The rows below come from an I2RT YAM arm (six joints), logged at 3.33 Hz.
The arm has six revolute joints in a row. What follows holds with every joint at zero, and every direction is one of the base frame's.
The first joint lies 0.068 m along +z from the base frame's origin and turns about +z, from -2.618 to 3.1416 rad.
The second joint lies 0.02 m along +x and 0.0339 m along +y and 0.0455 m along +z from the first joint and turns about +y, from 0 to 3.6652 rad.
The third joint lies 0.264 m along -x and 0.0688 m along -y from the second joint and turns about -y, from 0 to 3.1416 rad.
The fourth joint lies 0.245 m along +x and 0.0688 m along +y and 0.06 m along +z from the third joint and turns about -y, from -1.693 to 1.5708 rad.
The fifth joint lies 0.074 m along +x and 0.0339 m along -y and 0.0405 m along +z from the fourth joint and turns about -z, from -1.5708 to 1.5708 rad.
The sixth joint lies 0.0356 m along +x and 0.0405 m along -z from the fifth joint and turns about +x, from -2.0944 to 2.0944 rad.
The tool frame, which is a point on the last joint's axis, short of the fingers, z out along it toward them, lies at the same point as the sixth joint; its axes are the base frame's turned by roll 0, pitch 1.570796 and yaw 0 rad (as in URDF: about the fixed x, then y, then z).
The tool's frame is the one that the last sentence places.
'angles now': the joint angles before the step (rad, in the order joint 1, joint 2, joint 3, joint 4, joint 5, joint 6). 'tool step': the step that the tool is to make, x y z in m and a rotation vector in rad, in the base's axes. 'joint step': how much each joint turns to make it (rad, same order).
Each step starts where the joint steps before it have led.
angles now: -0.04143, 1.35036, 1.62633, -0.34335, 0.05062, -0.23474
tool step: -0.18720, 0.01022, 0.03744, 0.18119, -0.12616, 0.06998
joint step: -0.00147, -0.48637, -0.04647, -0.32369, -0.07334, 0.18555
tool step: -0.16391, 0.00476, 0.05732, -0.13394, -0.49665, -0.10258
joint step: -0.00006, -0.20291, 0.27393, 0.02733, 0.06399, -0.13637
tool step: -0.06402, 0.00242, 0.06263, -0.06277, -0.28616, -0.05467
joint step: -0.00001, 0.21317, 0.54200, -0.03672, 0.00937, -0.07359
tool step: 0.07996, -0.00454, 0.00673, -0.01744, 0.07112, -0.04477
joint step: 0.00764, 0.04758, -0.21105, 0.19141, 0.02142, -0.05201
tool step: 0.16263, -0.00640, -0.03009, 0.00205, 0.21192, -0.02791
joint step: 0.00002, 0.16255, -0.30846, 0.26090, 0.01842, -0.02169
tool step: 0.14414, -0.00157, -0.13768, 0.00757, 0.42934, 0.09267
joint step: 0.00158, 0.12420, -0.45998, 0.15340, -0.08735, 0.02447
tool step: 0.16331, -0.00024, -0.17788, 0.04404, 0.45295, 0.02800
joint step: 0.01070, 0.55760, -0.01604, 0.11978, -0.02004, 0.02922
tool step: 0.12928, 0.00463, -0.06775, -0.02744, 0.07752, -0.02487
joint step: 0.01685, 0.56781, 0.60116, -0.11038, 0.04904, -0.01227
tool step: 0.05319, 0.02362, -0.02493, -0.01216, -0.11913, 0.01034
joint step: 0.04135, 0.29958, 0.39915, 0.01953, 0.03378, -0.00296
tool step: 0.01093, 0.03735, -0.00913, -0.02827, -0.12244, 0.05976
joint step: 0.05991, 0.08769, 0.08145, 0.12905, 0.00773, -0.03540
